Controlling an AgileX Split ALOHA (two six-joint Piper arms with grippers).
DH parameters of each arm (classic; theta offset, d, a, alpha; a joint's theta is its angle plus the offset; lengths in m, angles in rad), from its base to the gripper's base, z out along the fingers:
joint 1: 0 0.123 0 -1.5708
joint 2: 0.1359 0 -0.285 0
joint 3: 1.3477 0 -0.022 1.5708
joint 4: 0 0.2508 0 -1.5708
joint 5: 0 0 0.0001 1.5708
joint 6: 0 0.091 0 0
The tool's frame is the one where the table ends.
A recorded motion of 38 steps. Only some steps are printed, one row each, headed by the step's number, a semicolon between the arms.
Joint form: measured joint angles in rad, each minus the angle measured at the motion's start. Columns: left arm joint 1, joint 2, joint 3, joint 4, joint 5, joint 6; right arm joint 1, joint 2, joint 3, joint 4, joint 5, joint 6.
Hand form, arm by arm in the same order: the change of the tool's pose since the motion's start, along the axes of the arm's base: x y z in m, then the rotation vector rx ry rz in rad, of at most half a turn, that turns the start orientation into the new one. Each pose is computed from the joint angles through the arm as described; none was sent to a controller.
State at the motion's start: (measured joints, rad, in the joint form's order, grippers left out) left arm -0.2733 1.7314 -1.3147 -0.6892 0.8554 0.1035; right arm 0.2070 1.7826 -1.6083 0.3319 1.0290 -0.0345
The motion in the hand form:
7: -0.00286 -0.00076 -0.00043 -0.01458 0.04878 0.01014; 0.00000 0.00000 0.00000 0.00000 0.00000 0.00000
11: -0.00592 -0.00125 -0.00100 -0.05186 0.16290 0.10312; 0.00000 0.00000 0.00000 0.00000 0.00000 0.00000
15: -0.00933 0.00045 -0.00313 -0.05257 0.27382 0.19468; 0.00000 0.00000 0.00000 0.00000 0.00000 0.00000
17: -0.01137 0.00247 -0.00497 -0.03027 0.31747 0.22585; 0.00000 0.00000 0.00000 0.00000 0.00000 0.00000
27: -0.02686 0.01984 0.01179 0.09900 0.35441 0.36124; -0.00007 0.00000 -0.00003 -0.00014 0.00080 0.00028
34: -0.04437 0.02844 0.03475 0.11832 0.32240 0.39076; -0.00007 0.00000 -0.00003 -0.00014 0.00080 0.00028
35: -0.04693 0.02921 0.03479 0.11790 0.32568 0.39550; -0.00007 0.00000 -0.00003 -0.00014 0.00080 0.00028
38: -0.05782 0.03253 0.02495 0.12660 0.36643 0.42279; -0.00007 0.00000 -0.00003 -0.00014 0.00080 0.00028
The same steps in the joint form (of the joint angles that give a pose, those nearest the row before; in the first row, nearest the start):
7: 0.0000 0.0000 0.0000 -0.0054 0.0326 -0.0366; 0.0000 0.0000 0.0000 0.0000 0.0000 0.0000
11: 0.0000 0.0000 0.0000 -0.0063 0.0673 -0.1840; 0.0000 0.0000 0.0000 0.0000 0.0000 0.0000
15: 0.0000 0.0000 0.0000 0.0287 0.1059 -0.3402; 0.0000 0.0000 0.0000 0.0000 0.0000 0.0000
17: 0.0000 0.0000 0.0000 0.0639 0.1296 -0.4043; 0.0000 0.0000 0.0000 0.0000 0.0000 0.0000
27: 0.0000 -0.0747 0.0000 0.2760 0.2030 -0.6469; 0.0000 0.0000 0.0000 0.0000 0.0009 0.0000
34: 0.0000 -0.1602 0.0086 0.3327 0.2447 -0.7035; 0.0000 0.0000 0.0000 0.0000 0.0009 0.0000
35: 0.0000 -0.1693 0.0187 0.3334 0.2447 -0.7092; 0.0000 0.0000 0.0000 0.0000 0.0009 0.0000
38: 0.0000 -0.1967 0.0855 0.3352 0.2362 -0.7379; 0.0000 0.0000 0.0000 0.0000 0.0009 0.0000

